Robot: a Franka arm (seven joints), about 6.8 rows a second.
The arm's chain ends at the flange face. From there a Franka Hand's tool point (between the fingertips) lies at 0.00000 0.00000 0.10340 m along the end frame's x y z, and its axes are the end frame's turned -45 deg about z.
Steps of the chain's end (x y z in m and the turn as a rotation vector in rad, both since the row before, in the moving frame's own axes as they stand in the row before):
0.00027 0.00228 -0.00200 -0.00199 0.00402 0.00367
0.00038 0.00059 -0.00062 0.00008 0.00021 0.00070
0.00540 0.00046 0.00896 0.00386 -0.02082 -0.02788
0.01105 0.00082 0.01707 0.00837 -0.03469 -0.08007
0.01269 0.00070 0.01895 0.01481 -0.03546 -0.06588
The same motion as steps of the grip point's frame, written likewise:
-0.00127 0.00224 -0.00200 -0.00425 0.00144 0.00367
-0.00013 0.00070 -0.00062 -0.00009 0.00021 0.00070
0.00223 0.00236 0.00894 0.01745 -0.01199 -0.02788
0.00519 0.00533 0.01700 0.03045 -0.01861 -0.08007
0.00685 0.00585 0.01887 0.03555 -0.01460 -0.06588

